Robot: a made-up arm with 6 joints.
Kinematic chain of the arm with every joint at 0, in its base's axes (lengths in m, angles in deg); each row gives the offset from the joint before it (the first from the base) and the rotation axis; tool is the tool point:
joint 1: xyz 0 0 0.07 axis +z
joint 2: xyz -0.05 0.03 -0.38 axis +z
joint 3: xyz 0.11 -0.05 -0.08 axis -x
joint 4: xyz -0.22 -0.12 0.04 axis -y
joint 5: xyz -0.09 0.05 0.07 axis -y
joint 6: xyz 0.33 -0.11 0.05 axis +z
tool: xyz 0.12 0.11 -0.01
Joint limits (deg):
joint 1: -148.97..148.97
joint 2: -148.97..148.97
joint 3: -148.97..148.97
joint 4: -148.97..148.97
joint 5: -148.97..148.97
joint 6: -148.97..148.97
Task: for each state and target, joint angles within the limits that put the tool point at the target. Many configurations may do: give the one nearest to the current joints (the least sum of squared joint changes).
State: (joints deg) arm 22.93 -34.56 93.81 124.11 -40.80 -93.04
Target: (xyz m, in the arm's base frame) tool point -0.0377 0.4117 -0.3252
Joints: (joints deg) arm 29.66 -34.10 120.38 118.00 -48.21 -84.51
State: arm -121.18 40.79 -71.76 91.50 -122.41 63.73
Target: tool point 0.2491 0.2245 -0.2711
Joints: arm -112.51 47.60 -113.70 72.65 -148.81 47.82
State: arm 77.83 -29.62 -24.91 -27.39 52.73 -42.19
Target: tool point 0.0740 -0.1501 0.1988
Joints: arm 73.04 -31.96 5.22 -10.65 71.97 -36.83
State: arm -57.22 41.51 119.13 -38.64 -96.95 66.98
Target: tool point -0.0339 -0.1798 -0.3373
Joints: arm -38.47 66.26 101.74 -18.83 -68.95 59.64
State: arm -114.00 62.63 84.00 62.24 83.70 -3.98
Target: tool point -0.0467 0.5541 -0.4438
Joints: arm -114.04 70.17 104.32 53.23 61.85 19.03
